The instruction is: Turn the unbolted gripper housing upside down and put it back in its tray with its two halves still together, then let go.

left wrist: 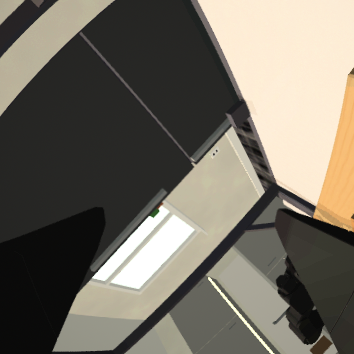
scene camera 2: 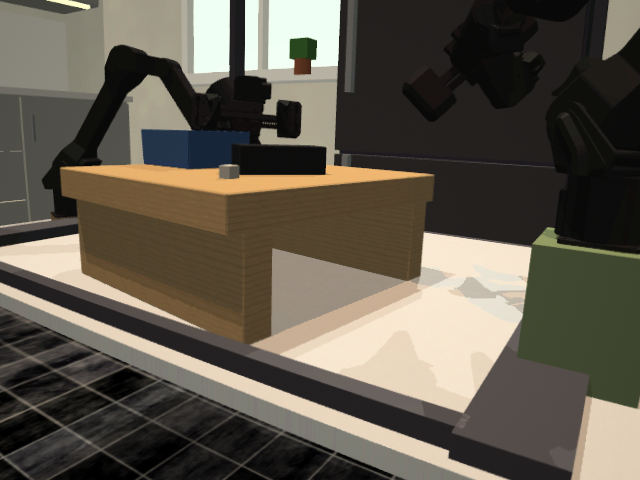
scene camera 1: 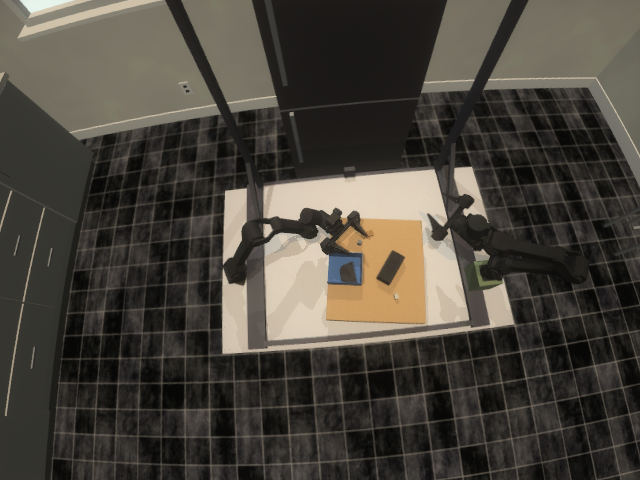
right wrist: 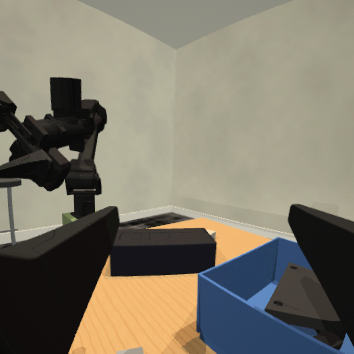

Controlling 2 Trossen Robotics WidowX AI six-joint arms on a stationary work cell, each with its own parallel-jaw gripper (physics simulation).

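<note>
The dark grey gripper housing lies in the blue tray. In the right wrist view it looks tilted, with a flat face with holes showing; its lower part is hidden by the tray wall and a finger. Whether its halves are flush is too small to tell. My right gripper is open and empty at the tray's upper edge in scene camera 1, its fingers pointing toward the right of the picture. My left gripper is open and empty, off the wooden stand's upper right corner.
A black box lies right of the tray on the wooden stand. A pale cube sits below it. A small grey piece lies near the right gripper. A green block stands by the left arm's base.
</note>
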